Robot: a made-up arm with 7 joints.
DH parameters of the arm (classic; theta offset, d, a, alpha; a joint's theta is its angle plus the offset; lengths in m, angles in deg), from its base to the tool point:
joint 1: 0 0.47 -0.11 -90
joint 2: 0 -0.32 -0.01 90
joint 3: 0 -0.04 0.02 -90
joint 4: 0 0.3 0.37 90
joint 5: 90 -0.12 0.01 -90
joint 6: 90 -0.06 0.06 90
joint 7: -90 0.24 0.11 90
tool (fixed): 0 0.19 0 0
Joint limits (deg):
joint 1: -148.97..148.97
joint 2: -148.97..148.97
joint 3: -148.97..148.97
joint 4: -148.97..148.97
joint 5: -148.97..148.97
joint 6: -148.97..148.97
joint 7: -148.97..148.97
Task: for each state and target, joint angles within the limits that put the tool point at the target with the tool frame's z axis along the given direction. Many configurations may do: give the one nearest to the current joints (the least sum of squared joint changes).
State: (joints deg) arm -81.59 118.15 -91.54 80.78 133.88 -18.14 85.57
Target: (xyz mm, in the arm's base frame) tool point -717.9 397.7 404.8 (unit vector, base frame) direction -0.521 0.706 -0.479
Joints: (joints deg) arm -57.31 133.53 -110.86 36.66 93.39 1.01 114.51
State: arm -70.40 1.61 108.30 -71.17 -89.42 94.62 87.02
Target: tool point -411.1 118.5 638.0 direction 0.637 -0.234 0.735
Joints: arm -39.16 -43.02 105.91 -126.76 -89.36 99.26 84.13
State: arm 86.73 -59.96 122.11 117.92 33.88 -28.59 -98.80
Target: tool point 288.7 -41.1 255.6 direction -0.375 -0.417 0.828
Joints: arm 52.07 -97.16 93.50 95.59 67.01 -47.44 -95.01
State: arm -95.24 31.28 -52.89 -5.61 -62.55 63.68 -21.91
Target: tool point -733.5 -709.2 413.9 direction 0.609 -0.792 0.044
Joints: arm -66.46 26.92 -90.69 -36.04 -48.98 48.77 -35.73
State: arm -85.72 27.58 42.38 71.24 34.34 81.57 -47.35
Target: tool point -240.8 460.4 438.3 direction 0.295 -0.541 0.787
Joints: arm -47.21 46.49 26.95 47.24 46.72 48.95 -39.38
